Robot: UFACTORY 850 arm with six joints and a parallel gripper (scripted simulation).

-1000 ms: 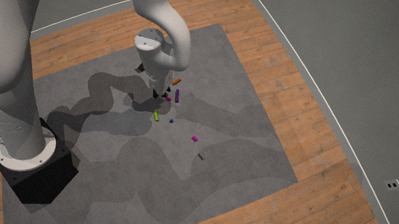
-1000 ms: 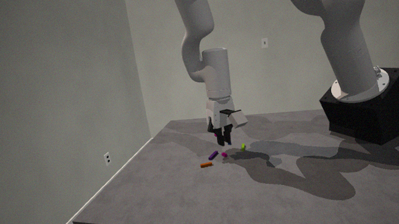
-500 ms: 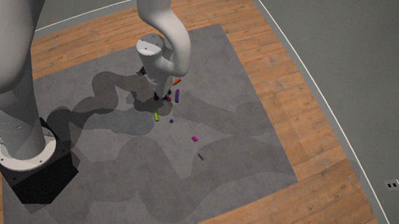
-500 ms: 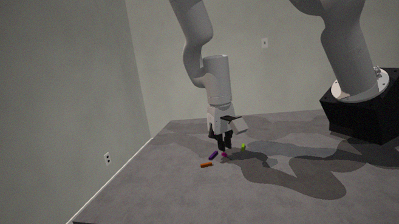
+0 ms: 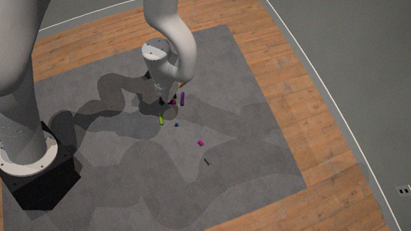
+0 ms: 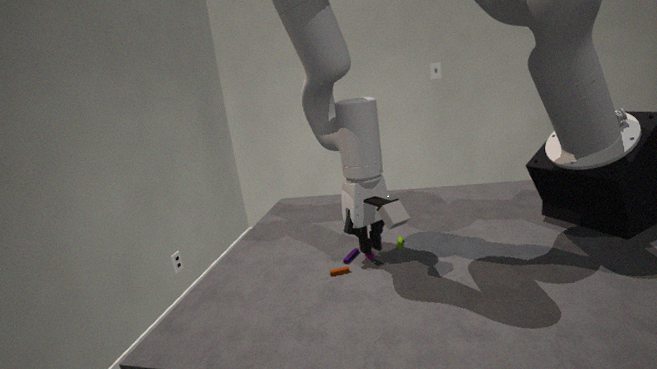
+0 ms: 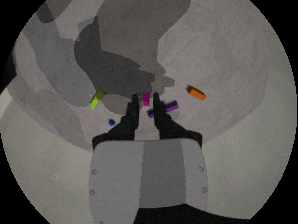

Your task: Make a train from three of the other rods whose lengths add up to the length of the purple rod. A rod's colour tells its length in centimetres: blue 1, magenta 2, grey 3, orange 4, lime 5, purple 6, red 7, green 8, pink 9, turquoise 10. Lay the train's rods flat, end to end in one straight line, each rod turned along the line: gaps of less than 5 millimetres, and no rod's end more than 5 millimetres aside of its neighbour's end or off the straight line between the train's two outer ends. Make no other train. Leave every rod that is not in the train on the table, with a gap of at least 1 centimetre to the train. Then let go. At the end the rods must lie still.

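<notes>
Right now the purple rod is 50 mm ahead of my hand, 30 mm below it and 10 mm to the left of it. From my hand the other things lie so: blue rod (110 mm to the right, 30 mm below, 20 mm ahead); lime rod (80 mm to the right, 50 mm behind, 30 mm below); orange rod (80 mm to the left, 50 mm ahead, 30 mm below).
</notes>
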